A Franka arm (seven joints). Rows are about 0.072 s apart.
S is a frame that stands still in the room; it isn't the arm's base.
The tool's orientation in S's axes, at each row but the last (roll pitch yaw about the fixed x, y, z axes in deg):
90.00 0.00 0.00
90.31 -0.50 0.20
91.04 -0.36 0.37
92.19 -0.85 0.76
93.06 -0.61 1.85
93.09 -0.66 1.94
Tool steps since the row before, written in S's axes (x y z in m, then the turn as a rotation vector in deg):
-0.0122 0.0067 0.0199 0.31 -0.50 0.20
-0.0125 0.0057 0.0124 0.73 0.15 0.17
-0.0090 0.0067 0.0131 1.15 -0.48 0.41
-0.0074 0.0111 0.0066 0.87 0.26 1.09
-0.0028 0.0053 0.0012 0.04 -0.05 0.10
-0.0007 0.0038 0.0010 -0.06 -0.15 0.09
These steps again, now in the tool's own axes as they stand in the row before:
-0.0122 0.0199 -0.0067 0.31 0.20 0.50
-0.0124 0.0125 -0.0058 0.73 0.16 -0.15
-0.0089 0.0130 -0.0070 1.15 0.41 0.48
-0.0072 0.0063 -0.0114 0.89 1.07 -0.29
-0.0026 0.0009 -0.0054 0.04 0.10 0.05
-0.0006 0.0008 -0.0039 -0.06 0.10 0.14

